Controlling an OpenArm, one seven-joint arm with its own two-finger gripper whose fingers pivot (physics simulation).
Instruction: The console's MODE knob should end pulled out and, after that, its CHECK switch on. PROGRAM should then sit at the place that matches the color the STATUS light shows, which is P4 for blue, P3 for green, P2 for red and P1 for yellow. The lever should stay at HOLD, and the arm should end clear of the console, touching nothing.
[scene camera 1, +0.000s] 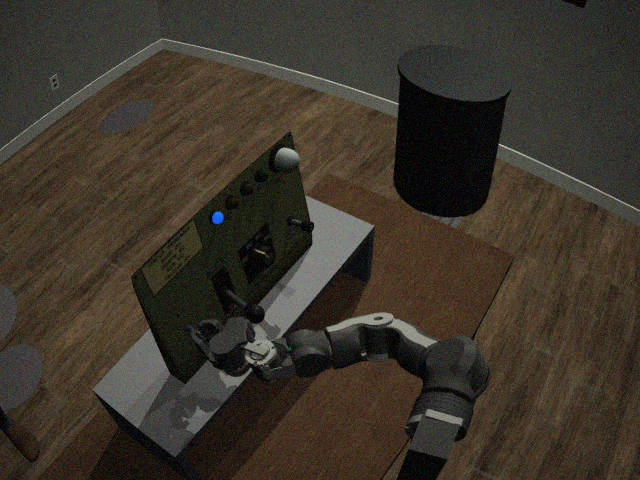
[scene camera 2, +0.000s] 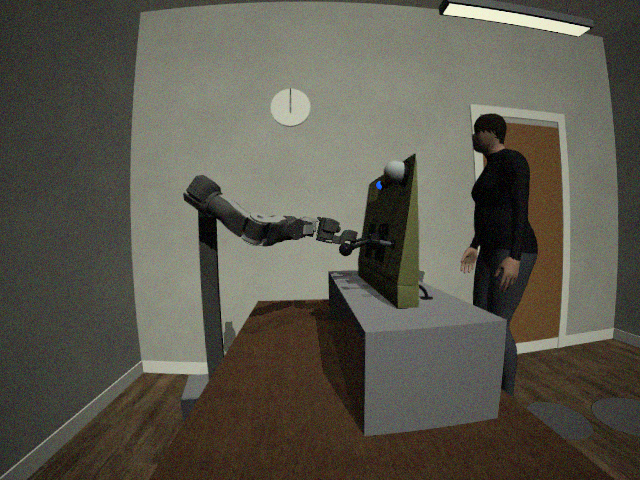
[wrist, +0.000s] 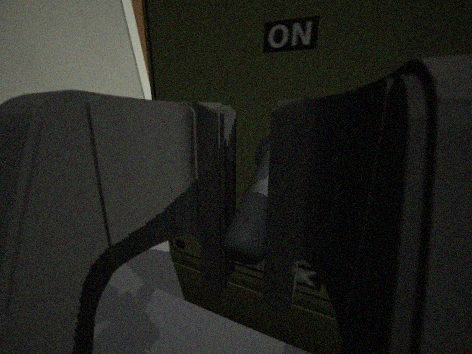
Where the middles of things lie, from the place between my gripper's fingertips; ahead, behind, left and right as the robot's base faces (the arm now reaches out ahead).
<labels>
My gripper is now 10 mm short of the check switch (wrist: 244, 242). From my hand the other things lie so: green console (scene camera 1: 181, 284) (180 mm to the right, 30 mm above).
</labels>
